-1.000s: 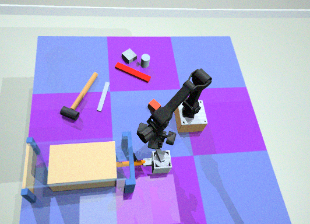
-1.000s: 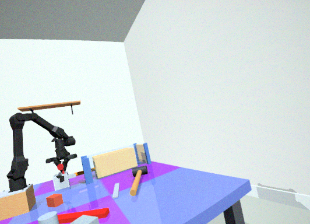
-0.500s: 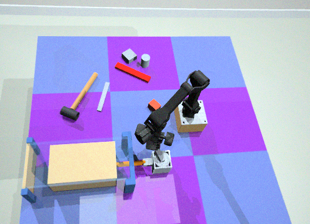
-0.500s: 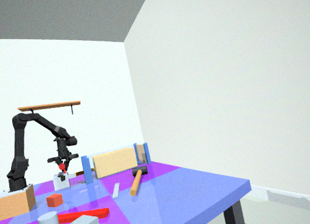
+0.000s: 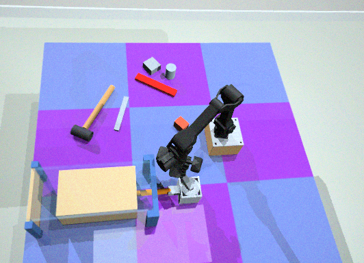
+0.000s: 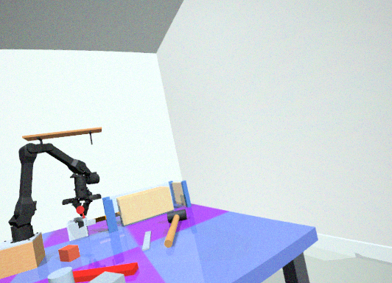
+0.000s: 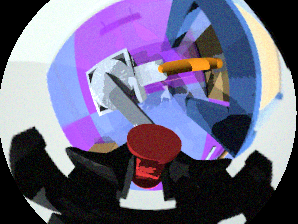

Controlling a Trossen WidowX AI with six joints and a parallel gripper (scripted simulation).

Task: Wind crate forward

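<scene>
Right now the winch handle is 30 mm to the left of my gripper tip, 20 mm behind it and 10 mm below it. Round my gripper tip: winch 80 mm below, 80 mm behind, 70 mm to the left; then grey strip 300 mm ahead, 290 mm to the right, 110 mm below; then red knob 20 mm above.
</scene>
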